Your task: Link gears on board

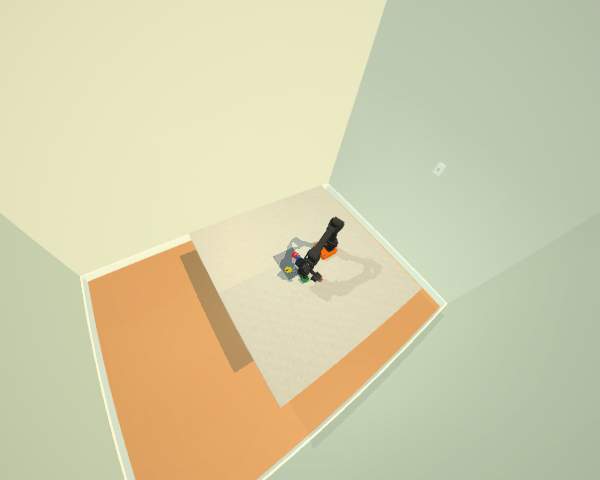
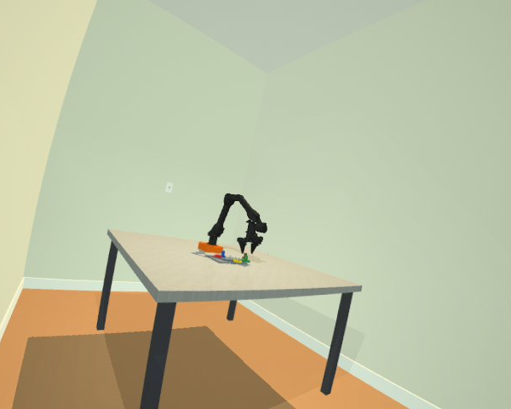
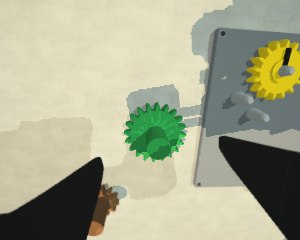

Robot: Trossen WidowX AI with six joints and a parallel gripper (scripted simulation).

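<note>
The green gear lies 4 cm below my gripper tip. From my gripper tip the other things lie so: red gear: 4 cm behind, 19 cm to the right, 4 cm below; blue gear: 5 cm behind, 15 cm to the right, 3 cm below; brown gear: 9 cm behind, 6 cm to the left, 4 cm below.
</note>
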